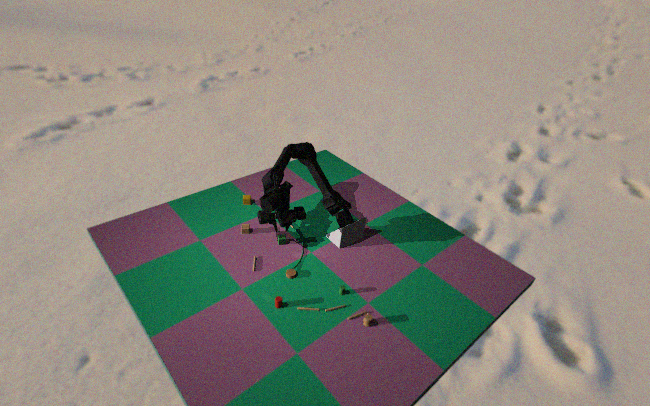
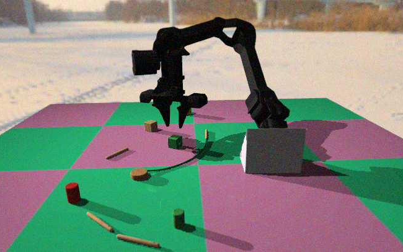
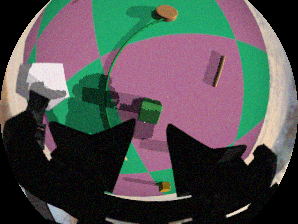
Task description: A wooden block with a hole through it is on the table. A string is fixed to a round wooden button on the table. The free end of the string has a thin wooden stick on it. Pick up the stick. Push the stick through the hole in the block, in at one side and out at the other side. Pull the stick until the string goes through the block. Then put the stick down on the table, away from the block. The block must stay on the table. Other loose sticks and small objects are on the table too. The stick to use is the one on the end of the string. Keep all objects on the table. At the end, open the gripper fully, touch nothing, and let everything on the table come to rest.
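The green block lies 40 mm below my gripper tip. Also, from my gripper tip: tan wooden block 150 mm to the right, 70 mm ahead, 40 mm below; thin wooden stick 100 mm behind, 60 mm to the right, 60 mm below; round wooden button 170 mm to the left, 90 mm ahead, 50 mm below.
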